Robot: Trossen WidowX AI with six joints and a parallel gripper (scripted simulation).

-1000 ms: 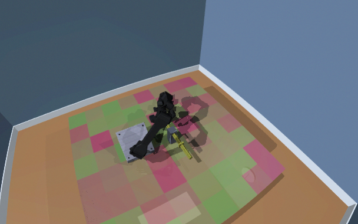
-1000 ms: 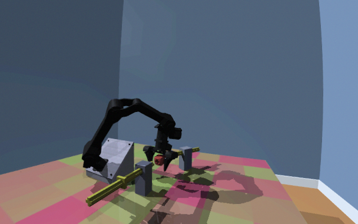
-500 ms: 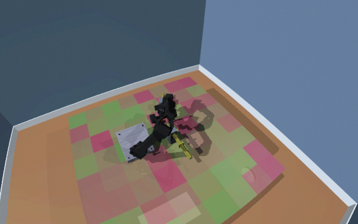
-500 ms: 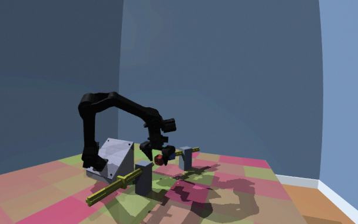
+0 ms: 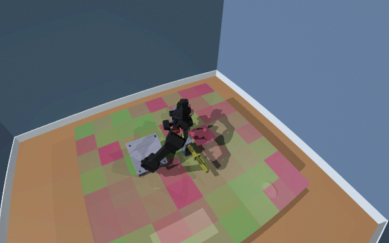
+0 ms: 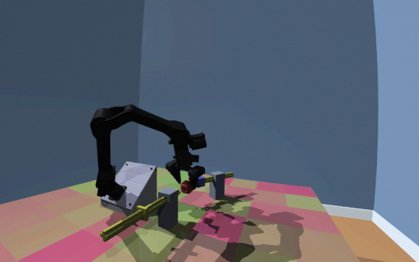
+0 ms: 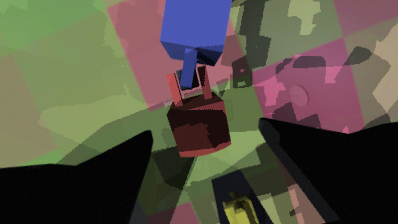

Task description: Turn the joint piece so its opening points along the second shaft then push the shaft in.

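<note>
Now: the red square joint piece 1 cm to the left of my gripper tip and 1 cm below it.
</note>
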